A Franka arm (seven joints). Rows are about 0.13 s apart.
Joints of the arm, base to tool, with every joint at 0 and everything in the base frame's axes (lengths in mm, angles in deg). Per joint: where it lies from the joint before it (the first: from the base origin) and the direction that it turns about. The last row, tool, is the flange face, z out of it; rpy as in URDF.
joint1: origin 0 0 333 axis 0 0 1
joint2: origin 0 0 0 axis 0 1 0
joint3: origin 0 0 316 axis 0 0 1
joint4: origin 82.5 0 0 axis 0 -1 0
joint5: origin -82.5 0 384 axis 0 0 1
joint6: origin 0 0 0 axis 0 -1 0
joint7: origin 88 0 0 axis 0 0 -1
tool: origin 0 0 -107 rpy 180 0 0
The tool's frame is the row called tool.
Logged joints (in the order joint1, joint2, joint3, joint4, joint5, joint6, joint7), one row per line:
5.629, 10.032, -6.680, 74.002, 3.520, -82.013, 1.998
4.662, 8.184, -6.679, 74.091, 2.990, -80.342, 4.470
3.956, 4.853, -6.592, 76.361, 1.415, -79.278, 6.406
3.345, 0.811, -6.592, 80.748, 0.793, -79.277, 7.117
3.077, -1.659, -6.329, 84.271, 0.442, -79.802, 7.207
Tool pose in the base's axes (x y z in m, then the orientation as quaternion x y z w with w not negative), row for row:
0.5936, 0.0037, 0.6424, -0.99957, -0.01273, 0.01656, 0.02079
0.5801, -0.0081, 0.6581, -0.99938, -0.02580, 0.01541, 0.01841
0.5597, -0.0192, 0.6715, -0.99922, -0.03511, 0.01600, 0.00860
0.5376, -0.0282, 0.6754, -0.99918, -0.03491, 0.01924, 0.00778
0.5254, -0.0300, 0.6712, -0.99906, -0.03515, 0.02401, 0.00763
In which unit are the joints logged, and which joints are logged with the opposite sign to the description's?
The joints are logged in degrees. Opposite sign: joint4, joint6, joint7.
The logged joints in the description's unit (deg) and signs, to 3 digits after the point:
5.629, 10.032, -6.680, -74.002, 3.520, 82.013, -1.998
4.662, 8.184, -6.679, -74.091, 2.990, 80.342, -4.470
3.956, 4.853, -6.592, -76.361, 1.415, 79.278, -6.406
3.345, 0.811, -6.592, -80.748, 0.793, 79.277, -7.117
3.077, -1.659, -6.329, -84.271, 0.442, 79.802, -7.207

